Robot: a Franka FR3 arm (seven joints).
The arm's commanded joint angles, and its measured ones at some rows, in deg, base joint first. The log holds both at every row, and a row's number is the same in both.
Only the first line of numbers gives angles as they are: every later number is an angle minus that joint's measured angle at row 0.
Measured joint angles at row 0:
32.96, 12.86, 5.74, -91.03, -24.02, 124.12, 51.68
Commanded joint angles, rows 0 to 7:
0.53, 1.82, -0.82, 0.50, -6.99, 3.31, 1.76
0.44, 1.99, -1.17, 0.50, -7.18, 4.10, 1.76
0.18, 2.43, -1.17, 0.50, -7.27, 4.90, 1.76
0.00, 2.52, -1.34, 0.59, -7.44, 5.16, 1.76
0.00, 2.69, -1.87, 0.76, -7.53, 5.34, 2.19
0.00, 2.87, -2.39, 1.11, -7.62, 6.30, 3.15
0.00, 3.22, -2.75, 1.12, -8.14, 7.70, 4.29
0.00, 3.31, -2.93, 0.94, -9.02, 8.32, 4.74
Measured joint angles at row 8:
-0.06, 2.15, -2.09, 0.10, -6.45, 5.53, 1.69
